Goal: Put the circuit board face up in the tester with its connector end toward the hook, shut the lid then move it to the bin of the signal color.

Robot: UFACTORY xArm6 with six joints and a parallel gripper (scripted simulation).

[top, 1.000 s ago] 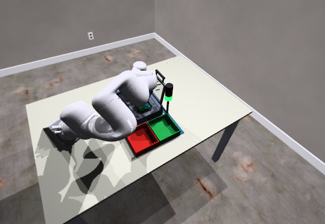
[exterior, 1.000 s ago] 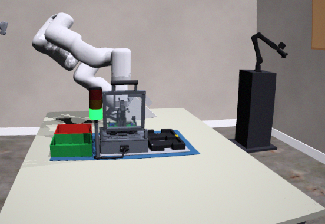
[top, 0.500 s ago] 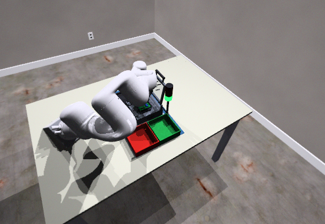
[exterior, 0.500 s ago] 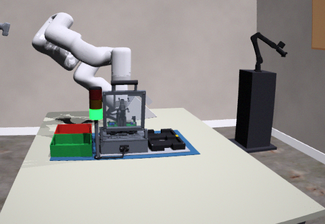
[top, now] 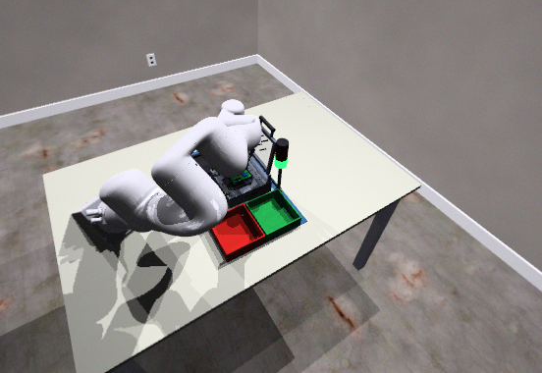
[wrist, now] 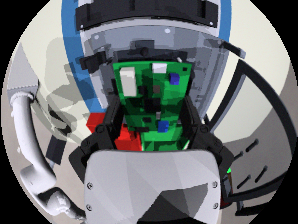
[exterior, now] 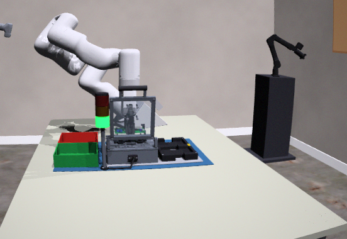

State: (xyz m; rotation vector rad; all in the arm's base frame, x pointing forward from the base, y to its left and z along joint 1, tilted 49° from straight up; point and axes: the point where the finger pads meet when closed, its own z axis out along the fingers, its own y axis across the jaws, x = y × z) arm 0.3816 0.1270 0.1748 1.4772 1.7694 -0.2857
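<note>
Right now the tester plate is 40 mm below my hand, 10 mm to the left of it and 10 mm ahead of it. From my hand the other things lie so: green circuit board (10 mm below); then green bin (200 mm to the right, 90 mm below, 50 mm ahead); then clear lid (120 mm ahead, 80 mm above).
</note>
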